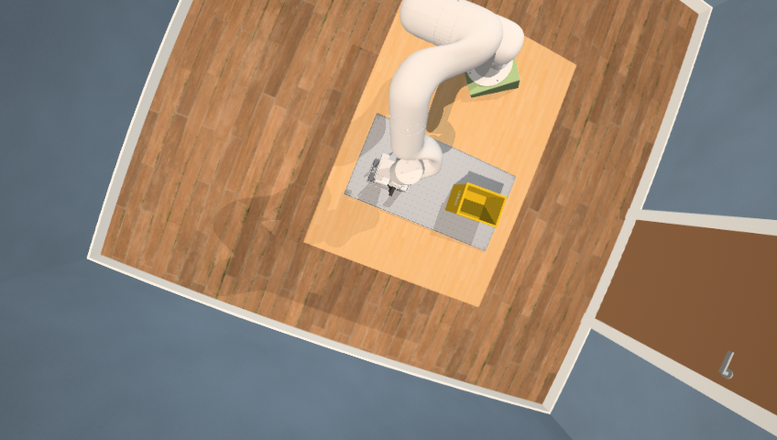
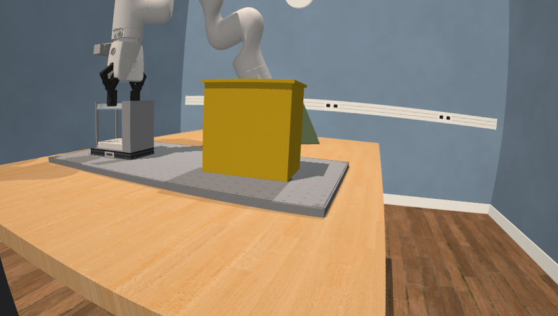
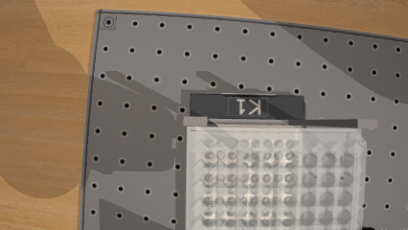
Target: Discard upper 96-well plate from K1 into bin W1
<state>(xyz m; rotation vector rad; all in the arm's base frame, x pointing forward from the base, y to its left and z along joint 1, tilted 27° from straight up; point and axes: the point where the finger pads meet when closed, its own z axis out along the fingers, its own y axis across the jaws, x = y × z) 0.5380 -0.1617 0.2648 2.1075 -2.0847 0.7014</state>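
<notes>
The grey wall is 7 cm to the left of my hand and 6 cm below it. Also, from my hand: clear 96-well plate: 1 cm below; yellow plastics bin W1: 2 cm ahead, 36 cm to the left, 5 cm below.
</notes>
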